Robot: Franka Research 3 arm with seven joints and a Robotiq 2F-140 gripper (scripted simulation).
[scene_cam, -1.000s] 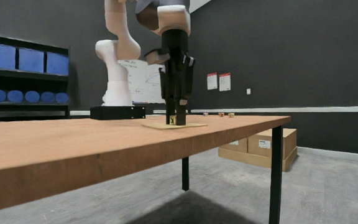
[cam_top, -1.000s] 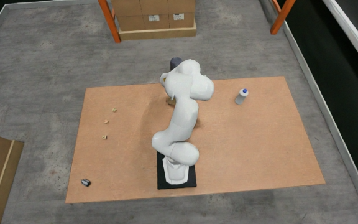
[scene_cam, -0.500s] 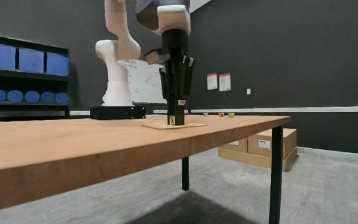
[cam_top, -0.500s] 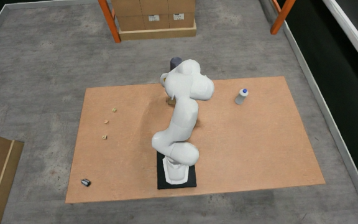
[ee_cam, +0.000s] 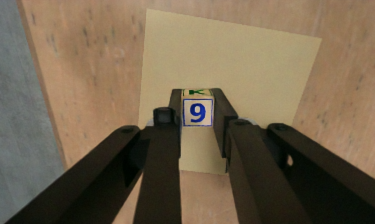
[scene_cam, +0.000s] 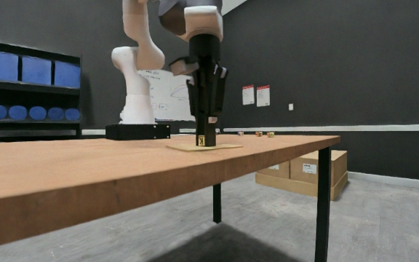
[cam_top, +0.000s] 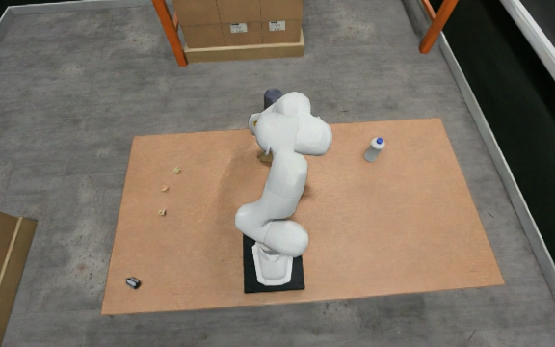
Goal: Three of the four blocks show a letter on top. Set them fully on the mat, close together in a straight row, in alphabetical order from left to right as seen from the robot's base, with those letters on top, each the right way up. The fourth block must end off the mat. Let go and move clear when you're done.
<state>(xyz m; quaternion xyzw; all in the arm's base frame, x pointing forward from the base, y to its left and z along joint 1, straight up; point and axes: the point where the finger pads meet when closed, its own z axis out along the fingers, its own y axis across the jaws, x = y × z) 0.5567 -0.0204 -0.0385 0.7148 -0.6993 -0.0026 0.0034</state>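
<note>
Right now the pale yellow mat is 40 mm below my hand and 20 mm behind it. Round my hand: block 520 mm to the left, 130 mm behind, 20 mm below; then white bottle 510 mm to the right, 80 mm behind, 40 mm above; then black object 680 mm behind, 650 mm to the left, 20 mm below.
</note>
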